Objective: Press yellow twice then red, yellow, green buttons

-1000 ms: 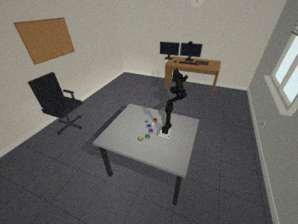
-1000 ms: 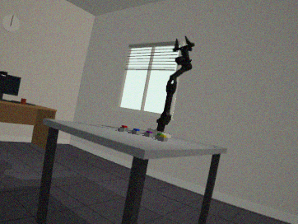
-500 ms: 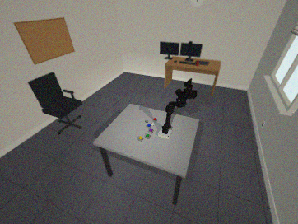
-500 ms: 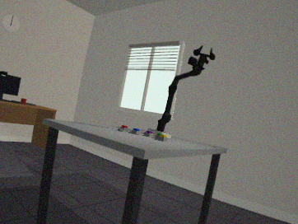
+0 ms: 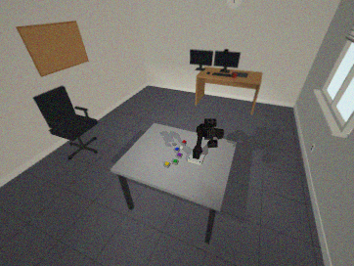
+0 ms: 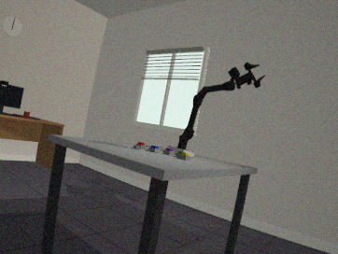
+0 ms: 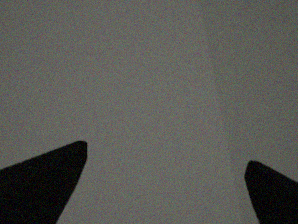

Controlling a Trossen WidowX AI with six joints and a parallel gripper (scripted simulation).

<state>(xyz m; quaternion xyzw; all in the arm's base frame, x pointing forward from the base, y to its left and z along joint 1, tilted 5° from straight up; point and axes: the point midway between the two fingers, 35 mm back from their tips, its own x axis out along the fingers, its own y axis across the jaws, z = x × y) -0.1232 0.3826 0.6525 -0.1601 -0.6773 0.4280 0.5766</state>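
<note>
Right now the yellow button is 66 cm below my gripper tip, 44 cm ahead of it and 26 cm to the right of it. Also, from my gripper tip: purple button: 66 cm below, 42 cm to the right, 36 cm ahead; then green button: 66 cm below, 38 cm ahead, 32 cm to the right; then blue button: 66 cm below, 50 cm to the right, 41 cm ahead.
</note>
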